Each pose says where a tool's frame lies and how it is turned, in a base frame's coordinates. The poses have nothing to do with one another.
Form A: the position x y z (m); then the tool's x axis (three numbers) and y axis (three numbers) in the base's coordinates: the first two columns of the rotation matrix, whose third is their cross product.
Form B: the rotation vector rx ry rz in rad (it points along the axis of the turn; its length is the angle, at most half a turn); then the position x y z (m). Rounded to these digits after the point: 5 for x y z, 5 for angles.
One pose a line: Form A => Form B
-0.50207 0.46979 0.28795 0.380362 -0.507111 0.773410 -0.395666 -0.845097 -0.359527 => -2.51267 0.82560 -1.47176 -0.50207 0.46979 0.28795
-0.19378 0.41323 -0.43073 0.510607 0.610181 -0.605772 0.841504 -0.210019 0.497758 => 1.92447 1.19322 -0.35284 -0.19378 0.41323 -0.43073
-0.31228 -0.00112 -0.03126 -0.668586 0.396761 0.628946 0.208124 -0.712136 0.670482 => 1.22270 1.13783 2.52603 -0.31228 -0.00112 -0.03126
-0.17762 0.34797 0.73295 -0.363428 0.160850 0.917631 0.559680 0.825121 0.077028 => -0.53846 -1.92688 -0.46228 -0.17762 0.34797 0.73295
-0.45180 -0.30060 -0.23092 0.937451 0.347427 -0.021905 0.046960 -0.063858 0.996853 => 1.62408 0.30831 0.25253 -0.45180 -0.30060 -0.23092
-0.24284 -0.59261 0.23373 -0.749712 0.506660 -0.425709 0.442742 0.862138 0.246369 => 0.69407 2.54595 0.17735 -0.24284 -0.59261 0.23373
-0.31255 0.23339 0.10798 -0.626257 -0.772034 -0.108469 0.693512 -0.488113 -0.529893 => -0.18004 0.68109 -2.14837 -0.31255 0.23339 0.10798
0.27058 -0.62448 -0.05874 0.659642 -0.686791 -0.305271 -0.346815 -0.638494 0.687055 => 2.28166 -0.79741 -0.74992 0.27058 -0.62448 -0.05874
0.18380 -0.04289 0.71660 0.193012 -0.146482 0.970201 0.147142 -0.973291 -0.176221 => -2.23715 -0.00063 -1.86090 0.18380 -0.04289 0.71660
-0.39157 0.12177 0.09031 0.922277 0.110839 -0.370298 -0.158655 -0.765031 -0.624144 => -2.38804 0.03383 0.51136 -0.39157 0.12177 0.09031
